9 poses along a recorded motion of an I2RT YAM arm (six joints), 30 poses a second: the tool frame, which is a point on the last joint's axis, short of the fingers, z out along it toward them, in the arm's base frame.
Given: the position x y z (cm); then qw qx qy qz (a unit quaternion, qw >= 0).
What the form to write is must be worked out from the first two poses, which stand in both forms.
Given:
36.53 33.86 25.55 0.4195 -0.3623 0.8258 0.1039
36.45 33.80 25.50 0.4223 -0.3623 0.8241 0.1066
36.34 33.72 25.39 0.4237 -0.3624 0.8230 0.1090
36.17 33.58 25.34 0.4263 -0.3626 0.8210 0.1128
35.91 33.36 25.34 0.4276 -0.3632 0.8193 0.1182
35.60 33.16 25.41 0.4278 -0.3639 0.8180 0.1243
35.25 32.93 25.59 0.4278 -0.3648 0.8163 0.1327
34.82 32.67 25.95 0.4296 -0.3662 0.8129 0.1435
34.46 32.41 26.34 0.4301 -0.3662 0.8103 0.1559
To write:
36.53 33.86 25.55 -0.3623 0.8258 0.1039 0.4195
36.45 33.80 25.50 -0.3623 0.8241 0.1066 0.4223
36.34 33.72 25.39 -0.3624 0.8230 0.1090 0.4237
36.17 33.58 25.34 -0.3626 0.8210 0.1128 0.4263
35.91 33.36 25.34 -0.3632 0.8193 0.1182 0.4276
35.60 33.16 25.41 -0.3639 0.8180 0.1243 0.4278
35.25 32.93 25.59 -0.3648 0.8163 0.1327 0.4278
34.82 32.67 25.95 -0.3662 0.8129 0.1435 0.4296
34.46 32.41 26.34 -0.3662 0.8103 0.1559 0.4301

